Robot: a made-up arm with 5 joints. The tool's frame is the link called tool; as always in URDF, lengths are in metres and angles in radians. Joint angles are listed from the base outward.
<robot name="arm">
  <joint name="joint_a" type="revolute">
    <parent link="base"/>
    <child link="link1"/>
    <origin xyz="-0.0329 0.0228 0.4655"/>
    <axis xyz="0 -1 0"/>
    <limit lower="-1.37" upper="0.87"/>
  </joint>
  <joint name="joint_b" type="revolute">
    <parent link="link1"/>
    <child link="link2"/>
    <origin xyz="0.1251 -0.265 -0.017"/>
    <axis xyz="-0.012 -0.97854 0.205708"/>
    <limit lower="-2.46" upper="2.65"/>
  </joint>
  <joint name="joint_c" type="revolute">
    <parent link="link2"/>
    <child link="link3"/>
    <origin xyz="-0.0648 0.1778 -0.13"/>
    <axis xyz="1 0 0"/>
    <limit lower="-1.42" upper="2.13"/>
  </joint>
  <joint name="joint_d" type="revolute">
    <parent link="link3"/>
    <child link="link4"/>
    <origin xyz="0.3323 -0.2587 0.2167"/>
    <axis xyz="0 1 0"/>
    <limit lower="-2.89" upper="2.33"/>
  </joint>
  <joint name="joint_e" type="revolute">
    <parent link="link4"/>
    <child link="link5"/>
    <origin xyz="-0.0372 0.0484 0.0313"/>
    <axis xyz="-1 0 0"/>
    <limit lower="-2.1" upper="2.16"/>
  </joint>
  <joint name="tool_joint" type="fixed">
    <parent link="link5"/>
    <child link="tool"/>
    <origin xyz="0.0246 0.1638 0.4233" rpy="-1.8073 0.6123 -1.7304"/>
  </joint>
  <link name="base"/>
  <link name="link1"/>
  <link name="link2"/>
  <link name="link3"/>
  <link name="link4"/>
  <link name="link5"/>
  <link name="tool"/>
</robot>
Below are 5 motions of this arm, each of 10 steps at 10 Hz.
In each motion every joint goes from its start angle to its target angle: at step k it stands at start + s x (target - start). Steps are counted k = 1, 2, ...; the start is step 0. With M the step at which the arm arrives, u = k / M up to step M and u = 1 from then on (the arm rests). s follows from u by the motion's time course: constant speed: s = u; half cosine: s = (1 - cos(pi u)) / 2; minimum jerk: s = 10 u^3 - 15 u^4 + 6 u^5.
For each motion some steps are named. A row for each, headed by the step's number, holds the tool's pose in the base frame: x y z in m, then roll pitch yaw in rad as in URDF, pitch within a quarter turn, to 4 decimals.
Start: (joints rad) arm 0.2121 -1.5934 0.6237 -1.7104 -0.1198
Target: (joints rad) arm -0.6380 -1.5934 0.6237 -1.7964 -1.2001
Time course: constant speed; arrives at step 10
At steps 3, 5, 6, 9, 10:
3: -0.0820 -0.2537 0.6691 -1.4577 0.8791 -2.2568
5: -0.1219 -0.3163 0.6851 -1.6209 0.9755 -2.3378
6: -0.1397 -0.3490 0.6925 -1.7221 1.0214 -2.4056
9: -0.1869 -0.4488 0.7100 -2.1348 1.1274 -2.7504
10: -0.2014 -0.4815 0.7139 -2.3081 1.1441 -2.9120

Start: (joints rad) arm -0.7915 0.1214 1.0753 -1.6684 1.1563
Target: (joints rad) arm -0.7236 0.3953 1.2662 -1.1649 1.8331
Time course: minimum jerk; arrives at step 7
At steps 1, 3, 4, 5, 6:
1: 0.3274 -0.1204 0.3693 -1.3139 0.3474 -2.8645
3: 0.4066 -0.1345 0.3396 -1.4491 0.2045 -2.8756
4: 0.4574 -0.1261 0.3101 -1.5295 0.0960 -2.8344
5: 0.4922 -0.1058 0.2833 -1.5828 0.0092 -2.7720
6: 0.5074 -0.0900 0.2687 -1.6061 -0.0357 -2.7293

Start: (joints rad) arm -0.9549 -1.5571 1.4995 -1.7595 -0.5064
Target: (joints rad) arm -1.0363 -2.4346 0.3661 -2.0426 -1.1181
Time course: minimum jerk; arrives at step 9
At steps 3, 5, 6, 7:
3: 0.0044 -0.1114 0.7887 -1.5991 0.0971 -2.8371
5: 0.1314 -0.2418 0.7910 -2.1105 0.0662 -2.7392
6: 0.1820 -0.3281 0.7535 -2.3709 0.0649 -2.7960
7: 0.2041 -0.3946 0.7103 -2.5513 0.0494 -2.8762

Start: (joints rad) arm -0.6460 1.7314 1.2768 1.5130 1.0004
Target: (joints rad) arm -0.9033 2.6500 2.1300 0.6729 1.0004
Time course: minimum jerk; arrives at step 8
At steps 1, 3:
1: 0.0880 -0.1811 0.7912 -1.8774 0.0619 -0.1182
3: 0.0733 -0.2638 0.7748 -1.5650 -0.0268 0.0432

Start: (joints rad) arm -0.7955 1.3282 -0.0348 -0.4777 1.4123
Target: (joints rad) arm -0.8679 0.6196 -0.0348 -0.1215 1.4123
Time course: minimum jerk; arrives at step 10
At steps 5, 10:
5: 0.2284 0.2135 0.4341 -1.0664 -0.6113 -1.9180
10: 0.2450 0.2025 0.3309 -1.7774 -0.7740 -1.4984

